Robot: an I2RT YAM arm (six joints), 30 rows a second.
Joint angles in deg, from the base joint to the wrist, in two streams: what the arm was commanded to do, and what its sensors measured. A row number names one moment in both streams.
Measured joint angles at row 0: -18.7 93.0 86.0 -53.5 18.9 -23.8
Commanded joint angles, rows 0 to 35: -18.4 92.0 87.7 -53.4 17.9 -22.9; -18.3 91.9 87.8 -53.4 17.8 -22.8; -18.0 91.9 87.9 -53.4 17.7 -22.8; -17.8 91.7 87.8 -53.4 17.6 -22.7; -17.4 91.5 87.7 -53.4 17.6 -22.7; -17.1 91.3 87.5 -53.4 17.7 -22.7; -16.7 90.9 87.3 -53.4 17.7 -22.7; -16.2 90.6 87.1 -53.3 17.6 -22.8; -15.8 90.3 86.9 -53.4 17.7 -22.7; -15.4 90.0 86.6 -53.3 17.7 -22.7; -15.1 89.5 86.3 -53.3 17.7 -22.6; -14.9 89.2 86.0 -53.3 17.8 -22.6; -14.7 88.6 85.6 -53.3 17.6 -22.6; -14.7 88.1 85.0 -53.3 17.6 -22.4; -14.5 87.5 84.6 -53.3 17.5 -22.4; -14.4 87.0 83.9 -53.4 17.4 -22.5; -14.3 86.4 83.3 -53.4 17.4 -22.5; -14.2 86.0 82.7 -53.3 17.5 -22.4; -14.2 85.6 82.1 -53.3 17.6 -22.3; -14.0 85.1 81.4 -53.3 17.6 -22.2; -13.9 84.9 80.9 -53.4 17.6 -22.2; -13.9 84.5 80.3 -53.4 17.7 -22.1; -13.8 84.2 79.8 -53.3 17.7 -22.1; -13.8 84.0 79.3 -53.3 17.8 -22.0; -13.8 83.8 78.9 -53.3 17.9 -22.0; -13.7 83.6 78.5 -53.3 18.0 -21.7; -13.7 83.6 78.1 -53.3 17.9 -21.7; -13.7 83.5 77.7 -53.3 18.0 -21.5; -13.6 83.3 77.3 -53.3 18.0 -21.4; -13.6 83.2 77.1 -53.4 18.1 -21.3; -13.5 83.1 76.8 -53.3 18.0 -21.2; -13.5 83.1 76.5 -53.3 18.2 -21.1; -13.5 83.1 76.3 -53.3 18.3 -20.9; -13.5 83.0 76.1 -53.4 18.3 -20.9; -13.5 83.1 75.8 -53.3 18.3 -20.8; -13.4 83.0 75.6 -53.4 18.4 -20.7
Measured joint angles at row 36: -14.0 84.4 76.6 -53.4 18.0 -22.0
